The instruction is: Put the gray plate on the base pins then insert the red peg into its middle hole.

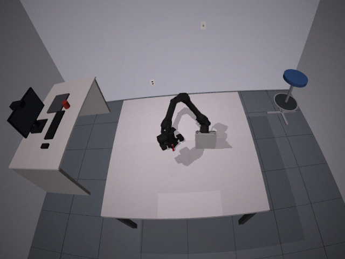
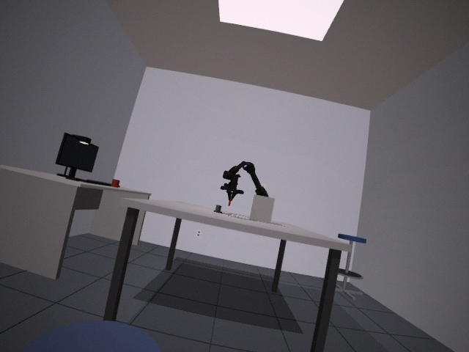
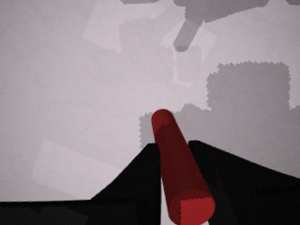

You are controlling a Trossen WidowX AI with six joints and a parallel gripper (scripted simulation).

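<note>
My gripper tip is 190 mm to the left of the gray plate, 80 mm short of it and 70 mm above it. Round my gripper tip: red peg (right at my gripper tip).
</note>
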